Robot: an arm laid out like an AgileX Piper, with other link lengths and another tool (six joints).
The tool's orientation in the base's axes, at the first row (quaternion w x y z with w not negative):
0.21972, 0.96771, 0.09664, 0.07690
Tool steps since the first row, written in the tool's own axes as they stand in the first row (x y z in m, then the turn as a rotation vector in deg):
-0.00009, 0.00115, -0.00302, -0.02, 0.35, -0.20
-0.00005, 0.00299, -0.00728, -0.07, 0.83, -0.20
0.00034, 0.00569, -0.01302, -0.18, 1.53, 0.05
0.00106, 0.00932, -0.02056, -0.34, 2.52, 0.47
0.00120, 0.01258, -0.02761, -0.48, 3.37, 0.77
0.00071, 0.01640, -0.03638, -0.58, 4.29, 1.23
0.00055, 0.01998, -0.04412, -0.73, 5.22, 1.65
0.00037, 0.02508, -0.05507, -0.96, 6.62, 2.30
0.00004, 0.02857, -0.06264, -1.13, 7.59, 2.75
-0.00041, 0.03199, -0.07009, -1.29, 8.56, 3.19
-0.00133, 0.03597, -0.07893, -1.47, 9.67, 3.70
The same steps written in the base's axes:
-0.00049, 0.00020, 0.00319, 0.00, -0.23, 0.33
-0.00098, 0.00033, 0.00780, 0.02, -0.67, 0.54
-0.00129, 0.00038, 0.01415, 0.07, -1.41, 0.61
-0.00148, 0.00043, 0.02255, 0.15, -2.50, 0.65
-0.00219, 0.00047, 0.03028, 0.20, -3.40, 0.75
-0.00376, 0.00058, 0.03973, 0.33, -4.43, 0.73
-0.00485, 0.00055, 0.04819, 0.41, -5.46, 0.75
-0.00633, 0.00049, 0.06018, 0.52, -7.01, 0.76
-0.00757, 0.00044, 0.06843, 0.59, -8.09, 0.77
-0.00890, 0.00037, 0.07653, 0.67, -9.17, 0.79
-0.01088, 0.00027, 0.08606, 0.76, -10.40, 0.80

